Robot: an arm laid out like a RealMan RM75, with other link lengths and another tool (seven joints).
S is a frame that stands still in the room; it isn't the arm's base.
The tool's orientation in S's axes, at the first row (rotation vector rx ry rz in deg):
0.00 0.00 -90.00
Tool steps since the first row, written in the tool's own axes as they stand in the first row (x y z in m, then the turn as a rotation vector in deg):
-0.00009 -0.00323 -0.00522 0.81 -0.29 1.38
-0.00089 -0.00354 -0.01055 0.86 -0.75 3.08
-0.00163 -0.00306 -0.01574 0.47 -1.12 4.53
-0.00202 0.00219 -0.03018 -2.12 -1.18 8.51
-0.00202 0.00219 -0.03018 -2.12 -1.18 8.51
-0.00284 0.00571 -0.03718 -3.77 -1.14 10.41
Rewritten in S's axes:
-0.00323 0.00009 -0.00522 -0.29 -0.81 1.38
-0.00354 0.00089 -0.01055 -0.75 -0.86 3.08
-0.00306 0.00163 -0.01574 -1.12 -0.47 4.53
0.00219 0.00202 -0.03018 -1.18 2.12 8.51
0.00219 0.00202 -0.03018 -1.18 2.12 8.51
0.00571 0.00284 -0.03718 -1.14 3.77 10.41

